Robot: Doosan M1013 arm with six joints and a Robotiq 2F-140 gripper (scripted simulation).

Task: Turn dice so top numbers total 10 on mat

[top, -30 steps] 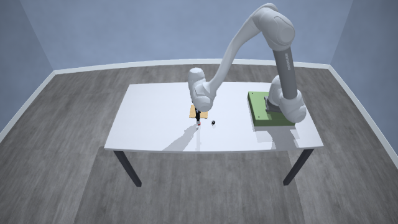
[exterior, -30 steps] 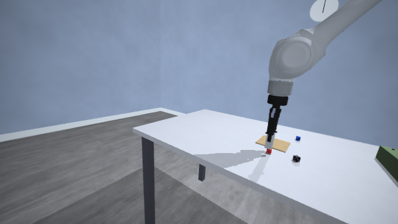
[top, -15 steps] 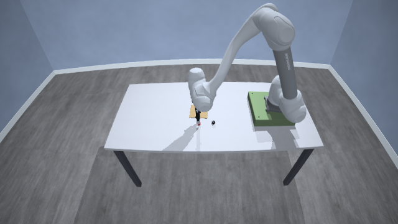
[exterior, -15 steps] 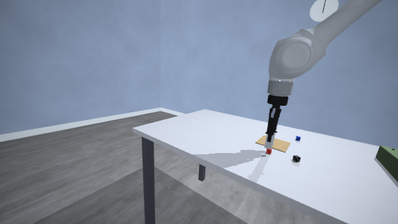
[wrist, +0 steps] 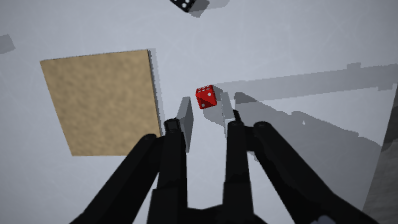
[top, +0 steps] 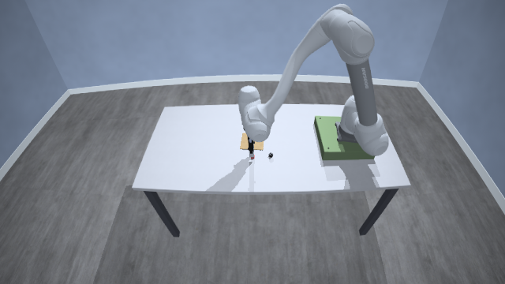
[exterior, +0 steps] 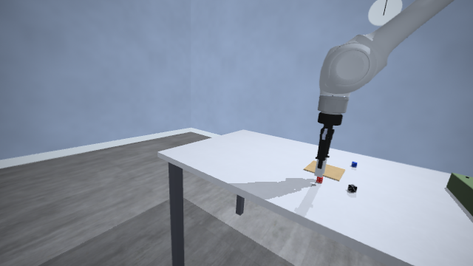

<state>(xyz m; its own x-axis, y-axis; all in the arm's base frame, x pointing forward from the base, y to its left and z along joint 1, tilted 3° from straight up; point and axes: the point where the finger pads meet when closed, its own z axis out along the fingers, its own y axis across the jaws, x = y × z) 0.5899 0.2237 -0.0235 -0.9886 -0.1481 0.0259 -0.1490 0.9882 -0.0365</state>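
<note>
Now: the red die 5 cm below my hand. The rest, counted from my hand: black die 11 cm behind, 2 cm to the right, 5 cm below; then blue die 6 cm behind, 29 cm to the right, 5 cm below; then tan mat 2 cm ahead, 13 cm to the right, 6 cm below.
</note>
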